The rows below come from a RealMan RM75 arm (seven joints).
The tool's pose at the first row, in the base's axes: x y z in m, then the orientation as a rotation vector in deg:
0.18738, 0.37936, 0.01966, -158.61, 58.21, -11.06
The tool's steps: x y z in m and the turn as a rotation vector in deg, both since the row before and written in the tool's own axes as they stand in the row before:
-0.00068, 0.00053, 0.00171, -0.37, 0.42, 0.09
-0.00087, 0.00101, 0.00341, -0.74, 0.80, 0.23
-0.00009, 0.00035, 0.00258, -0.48, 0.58, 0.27
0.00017, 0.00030, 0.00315, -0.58, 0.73, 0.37
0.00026, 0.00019, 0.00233, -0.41, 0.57, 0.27
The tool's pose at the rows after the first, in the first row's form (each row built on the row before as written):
0.18685, 0.37963, 0.01784, -158.97, 58.57, -11.47
0.18619, 0.37985, 0.01424, -159.64, 59.36, -12.23
0.18639, 0.37991, 0.01164, -160.01, 60.05, -12.80
0.18693, 0.37985, 0.00852, -160.43, 60.95, -13.53
0.18745, 0.37970, 0.00623, -160.73, 61.61, -14.12

